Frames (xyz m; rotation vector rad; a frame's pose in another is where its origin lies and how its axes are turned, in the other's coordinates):
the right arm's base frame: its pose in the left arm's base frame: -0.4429 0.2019 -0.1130 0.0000 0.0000 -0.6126
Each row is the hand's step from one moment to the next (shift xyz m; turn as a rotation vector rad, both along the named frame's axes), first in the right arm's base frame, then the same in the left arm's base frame.
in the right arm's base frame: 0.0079 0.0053 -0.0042 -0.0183 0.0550 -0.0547
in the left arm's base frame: 0.0095 -0.0002 -0.0042 0.0167 0.0555 -0.0547
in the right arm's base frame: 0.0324 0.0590 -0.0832 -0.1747 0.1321 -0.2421
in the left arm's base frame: 0.0604 0.0296 -0.0832 -0.0670 0.2085 -0.2421
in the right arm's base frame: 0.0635 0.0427 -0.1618 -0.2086 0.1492 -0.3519
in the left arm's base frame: 0.0765 -0.0016 -0.1618 -0.0849 0.2420 -0.3519
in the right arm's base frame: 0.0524 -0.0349 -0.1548 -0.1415 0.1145 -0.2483
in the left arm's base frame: 0.0228 -0.0587 -0.1548 -0.0499 0.1750 -0.2483
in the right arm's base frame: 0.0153 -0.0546 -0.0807 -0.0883 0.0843 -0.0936
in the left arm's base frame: -0.0189 -0.0535 -0.0807 -0.0238 0.1197 -0.0936
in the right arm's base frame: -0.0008 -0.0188 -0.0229 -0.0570 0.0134 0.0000
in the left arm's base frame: -0.0115 -0.0149 -0.0229 -0.0389 0.0437 0.0000
